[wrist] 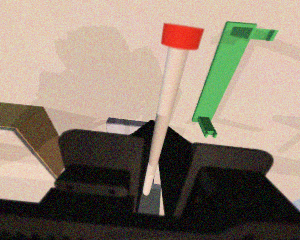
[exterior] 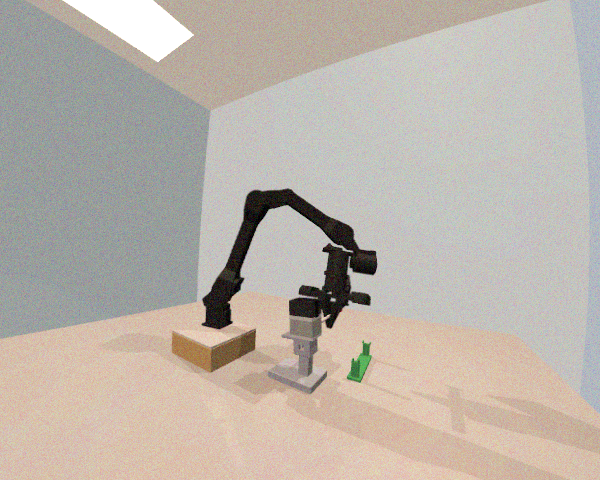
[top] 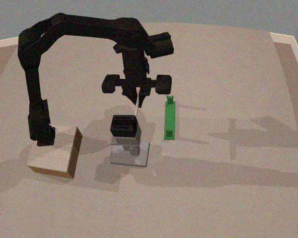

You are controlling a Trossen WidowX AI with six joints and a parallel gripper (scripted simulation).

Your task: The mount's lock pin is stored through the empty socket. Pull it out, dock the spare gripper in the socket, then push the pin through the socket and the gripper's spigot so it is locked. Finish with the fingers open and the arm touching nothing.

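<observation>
My gripper tip is 10 cm to the left of the grey mount, 4 cm past it and 4 cm above it. Round my gripper tip: green pin holder: 9 cm ahead, 6 cm below; then spare gripper: 11 cm to the right, 4 cm above, 3 cm behind.
</observation>
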